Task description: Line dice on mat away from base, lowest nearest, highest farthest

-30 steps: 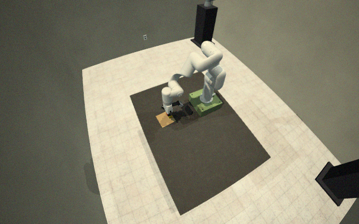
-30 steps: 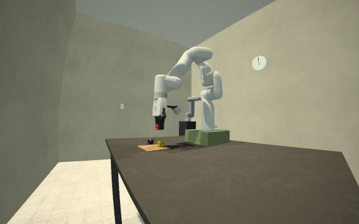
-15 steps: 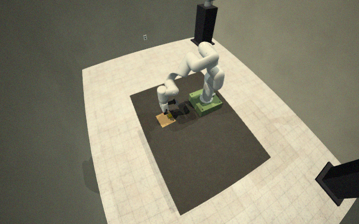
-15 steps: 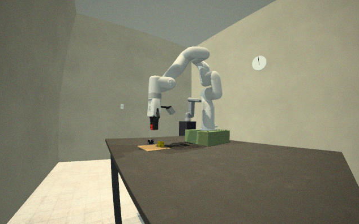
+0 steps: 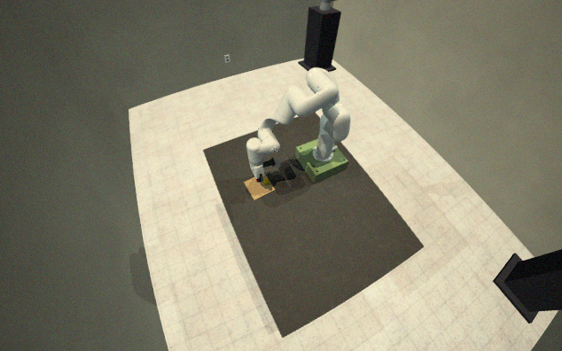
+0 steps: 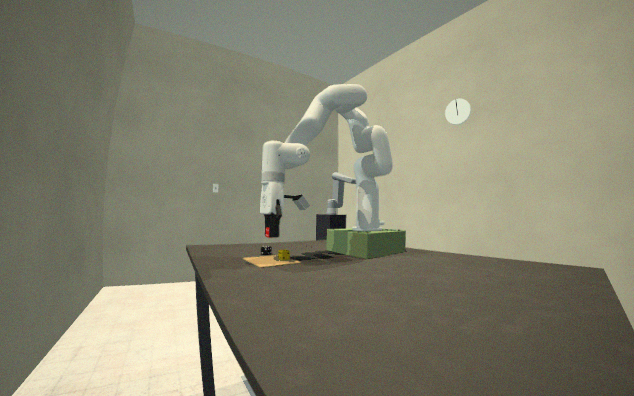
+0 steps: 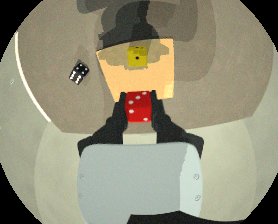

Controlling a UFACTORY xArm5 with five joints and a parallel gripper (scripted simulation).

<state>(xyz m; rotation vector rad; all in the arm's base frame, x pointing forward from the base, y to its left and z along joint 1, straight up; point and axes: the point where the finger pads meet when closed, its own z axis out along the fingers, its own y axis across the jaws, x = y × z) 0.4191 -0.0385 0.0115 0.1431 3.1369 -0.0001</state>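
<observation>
The tan mat lies 100 mm below my hand. The rest, counted from my hand: black die: 120 mm to the right, 90 mm below, 40 mm behind; then yellow die: 80 mm below, 40 mm behind; then red die: 10 mm below.
</observation>
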